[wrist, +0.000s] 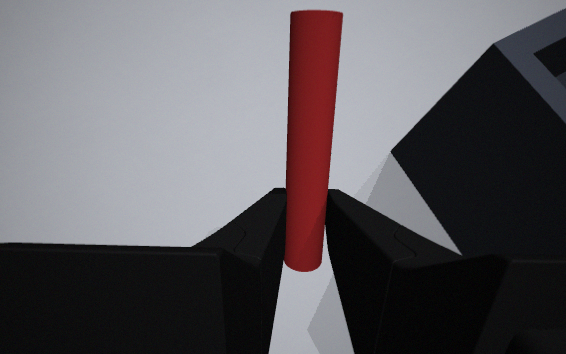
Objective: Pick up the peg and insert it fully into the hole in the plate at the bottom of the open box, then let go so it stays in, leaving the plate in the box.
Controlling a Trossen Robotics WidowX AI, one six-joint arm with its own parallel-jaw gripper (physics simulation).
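Places are measured from the arm's base along level axes (x ahead, y left, z up), in millimetres.
Where they show: gripper, fingertip midpoint: (pixel 305 201).
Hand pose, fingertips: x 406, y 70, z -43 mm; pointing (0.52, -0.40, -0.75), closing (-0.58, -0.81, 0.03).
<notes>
Each offset is from my fingertips to the top centre of the thing. "spot": to the spot under its first point. Level surfaces: height alone.
The red peg {6 mm right, 9 mm ahead, 45 mm up} (pixel 312 110) is a plain cylinder in the middle of the wrist view. My gripper (pixel 305 201) is shut on it near its lower end in the view, with a black finger against each side. Most of the peg's length reaches beyond the fingertips, towards the top of the view. The box {spot: 83 mm right, 11 mm back, 28 mm down} (pixel 450 140) is at the right, cut off by the view's edge; a dark outer wall and a blue-grey rim show. The peg is apart from the box, to its left in the view. The plate and its hole cannot be made out.
A pale grey surface {79 mm down} (pixel 150 125) spreads behind the peg and to the left of the box. Faint shadows lie on it beside the box wall and below the fingers. The box's near corner juts towards the right finger in the view.
</notes>
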